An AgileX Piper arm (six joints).
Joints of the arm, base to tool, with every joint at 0 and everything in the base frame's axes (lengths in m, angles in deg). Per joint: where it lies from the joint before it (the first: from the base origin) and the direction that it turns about. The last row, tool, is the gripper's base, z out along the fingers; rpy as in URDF.
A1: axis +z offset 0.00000 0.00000 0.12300
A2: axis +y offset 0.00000 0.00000 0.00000
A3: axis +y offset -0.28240 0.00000 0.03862
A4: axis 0.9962 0 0.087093 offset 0.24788 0.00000 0.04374
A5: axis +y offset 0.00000 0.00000 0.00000
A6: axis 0.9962 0 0.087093 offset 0.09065 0.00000 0.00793
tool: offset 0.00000 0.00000 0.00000 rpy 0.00 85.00 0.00
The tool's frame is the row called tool.
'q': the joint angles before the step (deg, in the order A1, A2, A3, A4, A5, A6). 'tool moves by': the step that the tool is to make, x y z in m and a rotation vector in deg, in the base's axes. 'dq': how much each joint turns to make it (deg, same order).
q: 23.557, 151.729, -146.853, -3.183, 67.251, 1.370
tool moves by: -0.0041, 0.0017, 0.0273, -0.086, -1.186, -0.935
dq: 0.512, -0.767, -4.524, -1.056, 4.323, 1.219
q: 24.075, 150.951, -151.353, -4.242, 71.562, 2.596
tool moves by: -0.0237, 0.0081, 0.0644, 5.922, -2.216, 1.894
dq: 1.094, -9.266, 4.580, 4.593, 0.196, -0.211
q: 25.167, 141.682, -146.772, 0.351, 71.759, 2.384
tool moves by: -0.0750, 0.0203, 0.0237, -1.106, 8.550, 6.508
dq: 5.463, -16.632, 24.849, 3.357, -0.119, -0.778
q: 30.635, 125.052, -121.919, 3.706, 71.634, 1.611
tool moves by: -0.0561, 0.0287, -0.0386, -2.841, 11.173, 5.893
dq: 6.135, -3.872, 14.673, 3.838, 0.071, -0.010
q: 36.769, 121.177, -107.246, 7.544, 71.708, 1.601
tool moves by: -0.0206, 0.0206, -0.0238, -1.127, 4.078, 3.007
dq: 3.414, 1.417, 2.899, 1.696, -0.430, 0.018
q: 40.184, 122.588, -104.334, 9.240, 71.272, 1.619
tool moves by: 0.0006, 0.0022, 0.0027, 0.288, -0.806, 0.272
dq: 0.226, 0.077, -0.741, -0.305, -0.139, 0.001
